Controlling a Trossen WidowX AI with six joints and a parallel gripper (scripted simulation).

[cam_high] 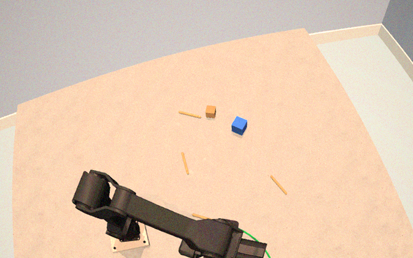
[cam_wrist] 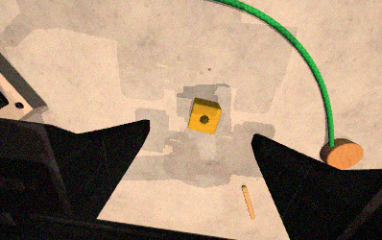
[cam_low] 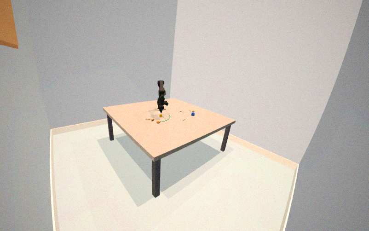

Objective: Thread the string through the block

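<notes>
My gripper tip is now 5 cm above the yellow wooden block. Round my gripper tip: round wooden button: 15 cm ahead, 12 cm to the right, 5 cm below; then blue cube: 13 cm ahead, 42 cm to the left, 4 cm below; then orange wedge-like piece: 8 cm ahead, 15 cm to the right, 5 cm below.
</notes>
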